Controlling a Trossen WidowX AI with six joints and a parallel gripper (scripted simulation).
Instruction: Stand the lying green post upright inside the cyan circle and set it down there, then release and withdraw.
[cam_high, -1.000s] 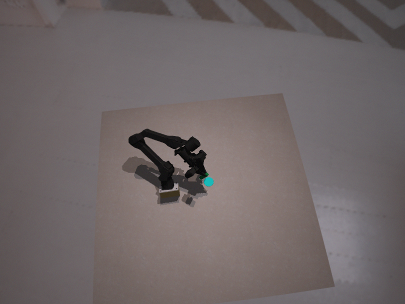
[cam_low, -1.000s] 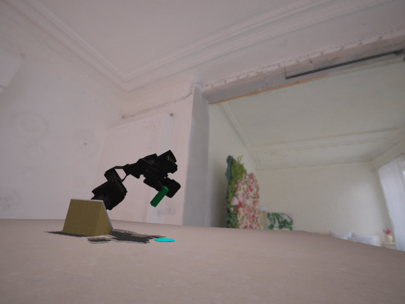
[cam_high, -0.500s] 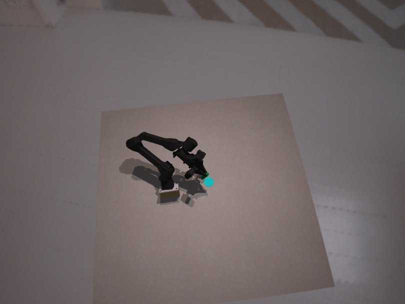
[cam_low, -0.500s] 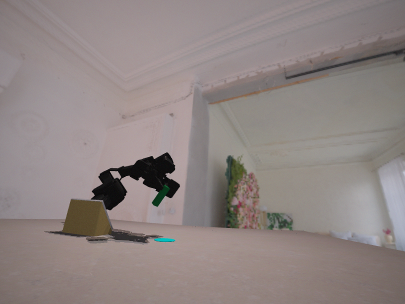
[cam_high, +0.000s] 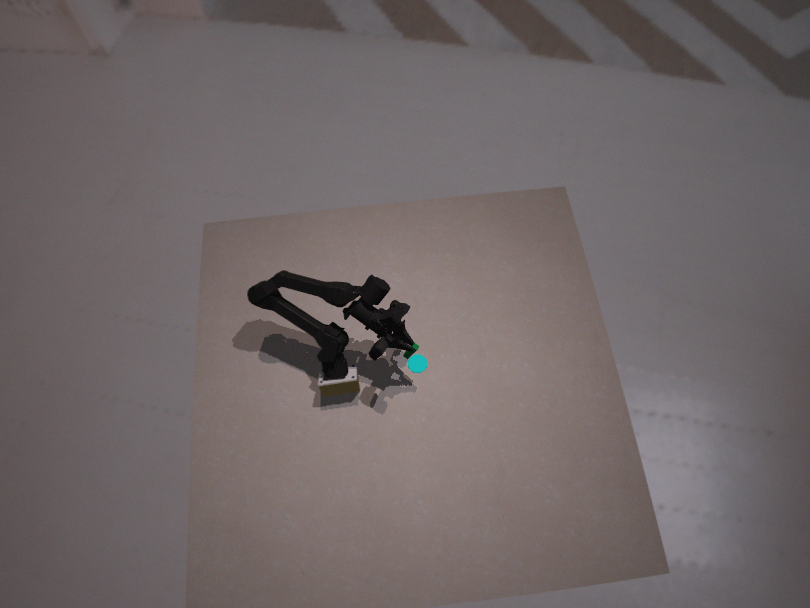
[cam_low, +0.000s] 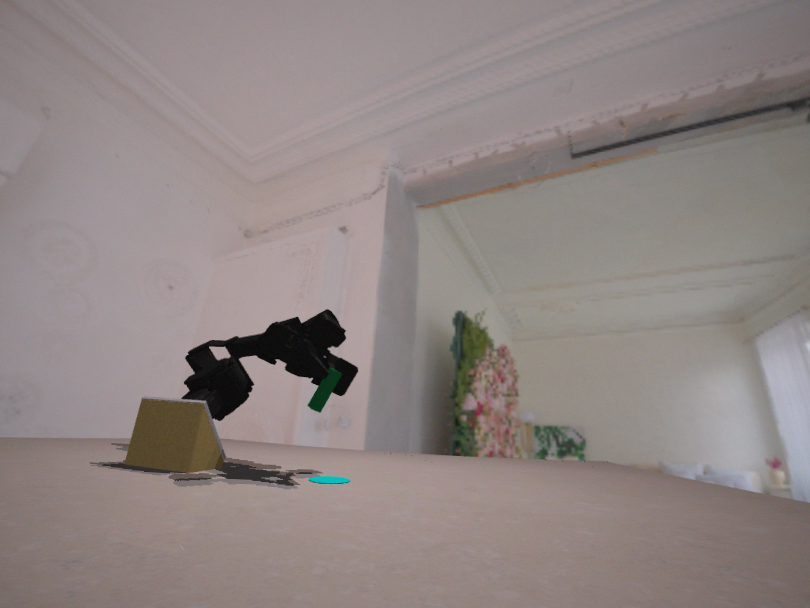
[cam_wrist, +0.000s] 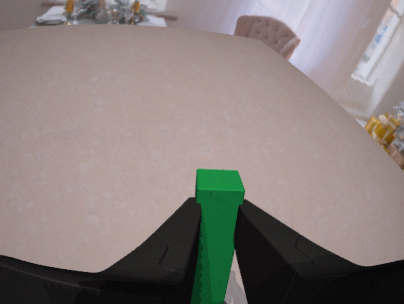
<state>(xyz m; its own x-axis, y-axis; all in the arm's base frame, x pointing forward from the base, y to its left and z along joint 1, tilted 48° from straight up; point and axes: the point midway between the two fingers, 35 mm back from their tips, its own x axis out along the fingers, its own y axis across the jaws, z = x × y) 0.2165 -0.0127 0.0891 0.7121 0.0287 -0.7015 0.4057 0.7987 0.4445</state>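
My gripper tip is 10 mm short of the cyan circle, 10 mm to the right of it and 150 mm above it. Round my gripper tip: green post (10 mm behind, 20 mm below).
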